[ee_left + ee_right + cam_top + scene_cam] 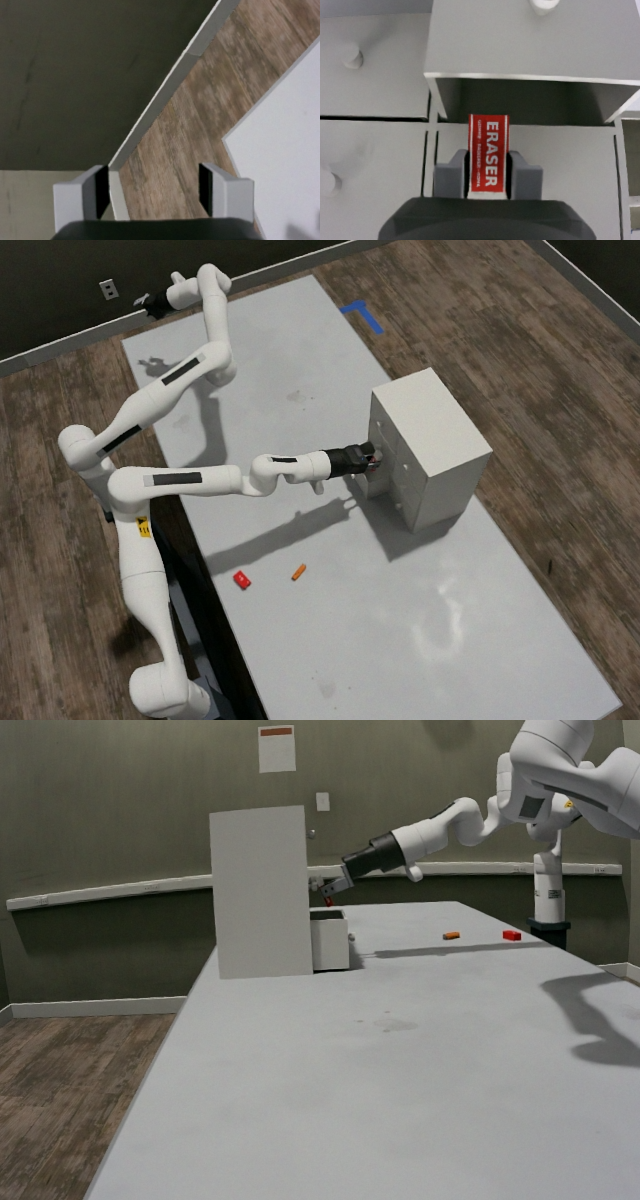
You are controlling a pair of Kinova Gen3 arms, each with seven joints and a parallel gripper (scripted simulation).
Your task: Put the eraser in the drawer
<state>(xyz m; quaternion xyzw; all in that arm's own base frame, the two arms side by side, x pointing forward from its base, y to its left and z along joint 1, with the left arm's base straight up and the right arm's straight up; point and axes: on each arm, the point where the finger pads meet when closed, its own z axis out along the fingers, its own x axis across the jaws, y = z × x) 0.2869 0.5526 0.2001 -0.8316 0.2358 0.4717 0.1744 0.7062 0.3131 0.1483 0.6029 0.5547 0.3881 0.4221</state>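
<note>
Right now the eraser is 1 cm ahead of my right hand. The rest, counted from my right hand: orange battery: 30 cm behind, 15 cm to the right, 14 cm below.
</note>
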